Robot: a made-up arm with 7 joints.
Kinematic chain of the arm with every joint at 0, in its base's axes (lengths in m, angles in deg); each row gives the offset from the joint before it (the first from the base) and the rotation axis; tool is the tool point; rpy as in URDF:
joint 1: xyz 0 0 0.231 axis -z
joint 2: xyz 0 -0.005 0.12 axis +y
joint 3: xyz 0 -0.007 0.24 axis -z
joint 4: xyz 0 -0.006 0.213 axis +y
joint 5: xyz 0 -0.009 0.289 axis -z
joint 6: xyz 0 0 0.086 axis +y
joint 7: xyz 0 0 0.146 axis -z
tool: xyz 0 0 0 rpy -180 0 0
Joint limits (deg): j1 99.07..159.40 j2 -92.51..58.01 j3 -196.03..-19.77 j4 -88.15..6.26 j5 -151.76..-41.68 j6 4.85..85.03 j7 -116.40..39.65
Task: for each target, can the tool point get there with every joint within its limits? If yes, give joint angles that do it. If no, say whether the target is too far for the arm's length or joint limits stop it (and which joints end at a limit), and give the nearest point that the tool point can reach.
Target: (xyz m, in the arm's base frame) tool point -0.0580 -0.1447 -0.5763
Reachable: no: joint limits stop it (at a limit: joint 1, joint 2, joint 3, joint 4, joint 5) | nearest point -0.0750 0.3606 -0.1155 | short by 0.684 m
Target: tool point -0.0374 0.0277 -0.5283
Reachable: no: joint limits stop it (at a limit: joint 1, joint 2, joint 3, joint 4) | nearest point -0.0709 0.3729 -0.1271 | short by 0.530 m
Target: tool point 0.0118 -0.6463 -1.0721
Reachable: no: too far | nearest point -0.0676 -0.6060 0.1398 | short by 1.215 m
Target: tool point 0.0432 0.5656 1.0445
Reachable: yes | joints 112.98 -48.88 -150.44 -18.52 -138.46 54.35 -31.97
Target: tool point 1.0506 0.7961 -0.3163
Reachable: no: too far | nearest point 0.6943 0.5261 0.0290 | short by 0.565 m
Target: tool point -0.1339 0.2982 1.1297
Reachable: yes | joints 149.77 -23.54 -140.52 -55.27 -97.58 33.09 -36.24
